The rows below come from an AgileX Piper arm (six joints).
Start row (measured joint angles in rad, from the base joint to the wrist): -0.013, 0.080, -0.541, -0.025, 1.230, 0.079
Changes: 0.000, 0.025, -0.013, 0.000, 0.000, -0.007; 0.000, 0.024, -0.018, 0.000, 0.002, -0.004; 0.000, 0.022, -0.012, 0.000, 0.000, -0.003; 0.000, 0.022, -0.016, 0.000, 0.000, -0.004; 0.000, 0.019, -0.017, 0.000, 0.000, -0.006; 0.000, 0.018, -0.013, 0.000, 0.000, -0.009; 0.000, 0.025, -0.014, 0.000, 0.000, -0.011; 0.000, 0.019, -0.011, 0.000, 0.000, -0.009; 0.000, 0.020, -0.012, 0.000, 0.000, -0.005
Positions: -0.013, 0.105, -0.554, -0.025, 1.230, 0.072; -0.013, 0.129, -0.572, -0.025, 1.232, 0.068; -0.013, 0.151, -0.584, -0.025, 1.232, 0.065; -0.013, 0.173, -0.600, -0.025, 1.232, 0.061; -0.013, 0.192, -0.617, -0.025, 1.232, 0.055; -0.013, 0.210, -0.630, -0.025, 1.232, 0.046; -0.013, 0.235, -0.644, -0.025, 1.232, 0.035; -0.013, 0.254, -0.655, -0.025, 1.232, 0.026; -0.013, 0.274, -0.667, -0.025, 1.232, 0.021
